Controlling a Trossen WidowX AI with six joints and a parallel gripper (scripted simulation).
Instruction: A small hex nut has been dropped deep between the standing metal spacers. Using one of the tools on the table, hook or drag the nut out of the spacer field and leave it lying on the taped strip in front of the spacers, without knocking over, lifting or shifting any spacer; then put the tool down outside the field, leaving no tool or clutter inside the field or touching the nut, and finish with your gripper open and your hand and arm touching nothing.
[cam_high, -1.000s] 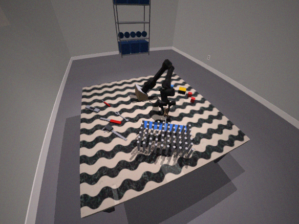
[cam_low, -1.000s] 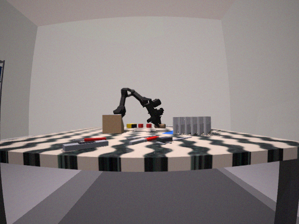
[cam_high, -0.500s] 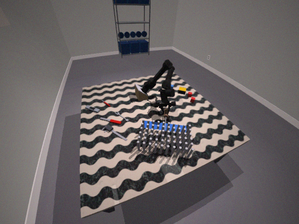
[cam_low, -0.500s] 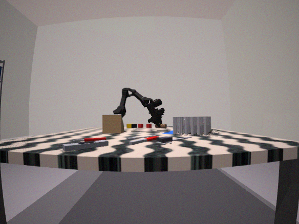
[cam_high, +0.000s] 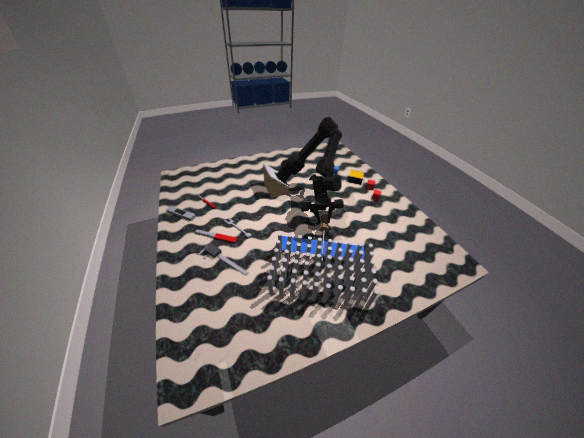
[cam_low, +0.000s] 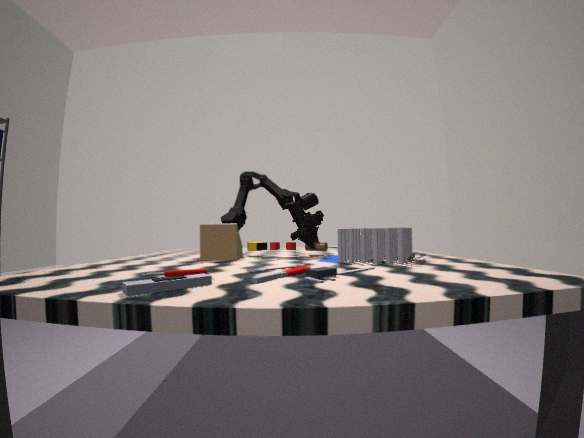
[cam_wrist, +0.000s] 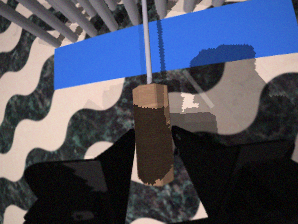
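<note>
Right now the blue taped strip is 10 cm ahead of my gripper tip, 6 cm to the right of it and 4 cm below it. The rest, counted from my gripper tip: thin hook tool: 9 cm ahead, 5 cm to the right; small wrench: 14 cm behind, 38 cm to the right, 3 cm below; yellow block: 30 cm behind, 38 cm to the left, 2 cm below.
</note>
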